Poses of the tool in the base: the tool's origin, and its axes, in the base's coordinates. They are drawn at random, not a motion.
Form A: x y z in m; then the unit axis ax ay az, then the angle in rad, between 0 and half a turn.
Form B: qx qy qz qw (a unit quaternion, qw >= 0); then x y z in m. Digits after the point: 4 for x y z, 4 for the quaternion.
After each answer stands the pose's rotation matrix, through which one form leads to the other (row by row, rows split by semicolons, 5 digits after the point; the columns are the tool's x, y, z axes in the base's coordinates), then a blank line. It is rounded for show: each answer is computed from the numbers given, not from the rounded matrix.
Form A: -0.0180 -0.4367 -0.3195 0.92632 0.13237 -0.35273 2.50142
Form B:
0.8793 0.1256 -0.3348 0.3146 -0.0180 -0.4367 -0.3195
0.74423 0.43165 -0.50971; 0.01026 -0.77042 -0.63746; -0.66785 0.46918 -0.57779

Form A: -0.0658 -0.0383 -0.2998 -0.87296 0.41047 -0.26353 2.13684
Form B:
-0.7651 0.3598 -0.2310 0.4815 -0.0658 -0.0383 -0.2998
0.63446 -0.32807 0.69988; -0.77292 -0.27745 0.57062; 0.00698 -0.90299 -0.42960

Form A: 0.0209 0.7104 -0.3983 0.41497 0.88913 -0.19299 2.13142
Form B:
0.3632 0.7781 -0.1689 0.4839 0.0209 0.7104 -0.3983
-0.26795 0.72859 0.63036; 0.40170 0.67919 -0.61428; -0.87569 0.08862 -0.47467

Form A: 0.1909 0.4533 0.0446 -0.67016 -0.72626 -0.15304 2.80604
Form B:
-0.6608 -0.7161 -0.1509 0.1670 0.1909 0.4533 0.0446
-0.07104 0.99668 -0.03975; 0.89589 0.08127 0.43678; 0.43856 -0.00458 -0.89869

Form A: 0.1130 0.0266 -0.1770 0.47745 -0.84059 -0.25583 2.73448
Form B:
0.4676 -0.8232 -0.2505 0.2022 0.1130 0.0266 -0.1770
-0.48098 -0.66858 -0.56715; -0.87118 0.43717 0.22347; 0.09853 0.60157 -0.79272

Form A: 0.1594 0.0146 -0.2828 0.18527 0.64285 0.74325 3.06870
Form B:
0.1851 0.6424 0.7428 0.0364 0.1594 0.0146 -0.2828
-0.92879 0.18376 0.32186; 0.29201 -0.17193 0.94083; 0.22822 0.96782 0.10603

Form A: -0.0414 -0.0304 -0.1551 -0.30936 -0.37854 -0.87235 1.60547
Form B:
-0.2225 -0.2723 -0.6274 0.6947 -0.0414 -0.0304 -0.1551
0.06436 0.99300 -0.09909; -0.75066 0.11359 0.65085; 0.65754 0.03249 0.75272

